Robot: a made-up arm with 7 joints. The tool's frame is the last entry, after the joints. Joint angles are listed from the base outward.
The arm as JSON. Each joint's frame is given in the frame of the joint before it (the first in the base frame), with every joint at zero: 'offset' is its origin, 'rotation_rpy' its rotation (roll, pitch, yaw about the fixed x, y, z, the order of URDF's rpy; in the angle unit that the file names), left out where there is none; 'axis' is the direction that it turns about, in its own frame. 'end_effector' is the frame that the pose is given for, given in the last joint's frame.
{
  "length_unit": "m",
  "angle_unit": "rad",
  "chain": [
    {
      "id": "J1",
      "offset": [
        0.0,
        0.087,
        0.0
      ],
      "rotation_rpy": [
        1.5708,
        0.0,
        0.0
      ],
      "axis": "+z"
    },
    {
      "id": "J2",
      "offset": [
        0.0,
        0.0,
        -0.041
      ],
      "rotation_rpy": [
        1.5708,
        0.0,
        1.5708
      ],
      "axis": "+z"
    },
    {
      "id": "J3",
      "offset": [
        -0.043,
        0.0,
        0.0
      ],
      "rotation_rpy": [
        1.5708,
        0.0,
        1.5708
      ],
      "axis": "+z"
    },
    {
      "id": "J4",
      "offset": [
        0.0,
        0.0,
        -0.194
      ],
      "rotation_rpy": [
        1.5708,
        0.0,
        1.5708
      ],
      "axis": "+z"
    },
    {
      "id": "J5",
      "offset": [
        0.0,
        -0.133,
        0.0
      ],
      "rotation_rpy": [
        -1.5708,
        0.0,
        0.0
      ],
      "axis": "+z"
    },
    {
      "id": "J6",
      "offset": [
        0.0,
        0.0,
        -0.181
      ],
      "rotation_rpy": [
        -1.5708,
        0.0,
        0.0
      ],
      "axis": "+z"
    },
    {
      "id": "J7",
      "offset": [
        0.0,
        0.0,
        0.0
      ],
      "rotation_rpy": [
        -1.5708,
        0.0,
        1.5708
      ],
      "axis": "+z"
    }
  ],
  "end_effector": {
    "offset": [
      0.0,
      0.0,
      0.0
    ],
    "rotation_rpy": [
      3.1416,
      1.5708,
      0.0
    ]
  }
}
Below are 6 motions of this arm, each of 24 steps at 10 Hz.
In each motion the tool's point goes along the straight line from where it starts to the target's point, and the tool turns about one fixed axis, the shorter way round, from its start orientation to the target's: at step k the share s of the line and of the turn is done. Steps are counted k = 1, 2, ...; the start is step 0. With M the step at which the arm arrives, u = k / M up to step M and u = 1 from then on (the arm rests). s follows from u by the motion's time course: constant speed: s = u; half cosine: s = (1 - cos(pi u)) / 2; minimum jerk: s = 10 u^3 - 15 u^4 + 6 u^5.
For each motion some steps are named. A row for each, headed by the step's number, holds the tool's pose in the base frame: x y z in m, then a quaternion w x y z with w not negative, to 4 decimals.
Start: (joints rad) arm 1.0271 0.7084 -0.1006 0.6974 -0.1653 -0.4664 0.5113
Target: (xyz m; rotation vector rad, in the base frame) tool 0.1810 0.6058 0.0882 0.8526 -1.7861 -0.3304
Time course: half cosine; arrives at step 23
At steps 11, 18, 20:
11: 0.3116 0.5084 0.0289 0.5383 0.3072 -0.7464 -0.2425
18: 0.2084 0.5853 0.0758 0.5383 0.3479 -0.7505 -0.1608
20: 0.1911 0.5983 0.0836 0.5379 0.3545 -0.7506 -0.1470

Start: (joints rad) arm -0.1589 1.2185 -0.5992 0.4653 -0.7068 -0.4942 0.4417
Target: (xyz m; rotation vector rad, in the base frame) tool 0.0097 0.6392 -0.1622 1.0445 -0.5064 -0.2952
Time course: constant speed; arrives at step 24
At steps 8, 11, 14, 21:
8: 0.0531 0.6040 -0.2330 0.7937 0.2439 0.0553 -0.5545
11: 0.0450 0.6106 -0.2197 0.8207 0.2992 -0.0013 -0.4867
14: 0.0368 0.6172 -0.2065 0.8382 0.3511 -0.0580 -0.4133
21: 0.0178 0.6326 -0.1755 0.8411 0.4554 -0.1864 -0.2248

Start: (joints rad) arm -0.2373 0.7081 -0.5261 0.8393 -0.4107 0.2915 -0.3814
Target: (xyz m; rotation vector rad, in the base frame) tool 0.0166 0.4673 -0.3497 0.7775 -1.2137 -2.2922
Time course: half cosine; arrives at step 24
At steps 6, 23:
6: 0.0867 0.3496 -0.4366 0.6826 0.4145 -0.1806 -0.5742
23: 0.0170 0.4667 -0.3501 0.2179 0.2814 -0.4368 -0.8262

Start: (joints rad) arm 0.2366 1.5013 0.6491 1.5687 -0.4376 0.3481 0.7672
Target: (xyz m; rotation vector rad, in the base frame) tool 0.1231 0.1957 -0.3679 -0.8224 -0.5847 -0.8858
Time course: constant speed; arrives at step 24
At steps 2, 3, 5, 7, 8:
2: 0.1960 0.3630 0.1771 0.6304 0.5781 -0.4038 -0.3246
3: 0.1927 0.3554 0.1523 0.6547 0.5404 -0.4068 -0.3375
5: 0.1861 0.3402 0.1028 0.6989 0.4615 -0.4100 -0.3611
7: 0.1795 0.3250 0.0532 0.7371 0.3786 -0.4097 -0.3815
8: 0.1761 0.3174 0.0285 0.7537 0.3359 -0.4082 -0.3904

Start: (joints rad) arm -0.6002 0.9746 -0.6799 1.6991 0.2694 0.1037 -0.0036
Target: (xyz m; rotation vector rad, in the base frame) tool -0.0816 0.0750 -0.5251 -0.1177 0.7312 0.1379
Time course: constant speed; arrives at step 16
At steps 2, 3, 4, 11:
2: 0.0300 0.1677 -0.3821 0.9095 -0.1023 -0.1688 -0.3658
3: 0.0220 0.1611 -0.3923 0.9264 -0.1006 -0.1309 -0.3384
4: 0.0140 0.1544 -0.4025 0.9410 -0.0986 -0.0927 -0.3101
11: -0.0418 0.1081 -0.4740 0.9767 -0.0781 0.1762 -0.0950

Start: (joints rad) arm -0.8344 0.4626 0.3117 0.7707 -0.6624 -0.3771 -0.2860
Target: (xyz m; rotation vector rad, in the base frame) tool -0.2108 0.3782 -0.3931 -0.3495 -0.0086 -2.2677
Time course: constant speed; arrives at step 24
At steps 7, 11, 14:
7: -0.1638 0.3896 -0.4065 0.7789 0.1844 -0.1096 -0.5893
11: -0.1749 0.3869 -0.4033 0.7133 0.1100 -0.0868 -0.6867
14: -0.1832 0.3849 -0.4010 0.6548 0.0527 -0.0686 -0.7509

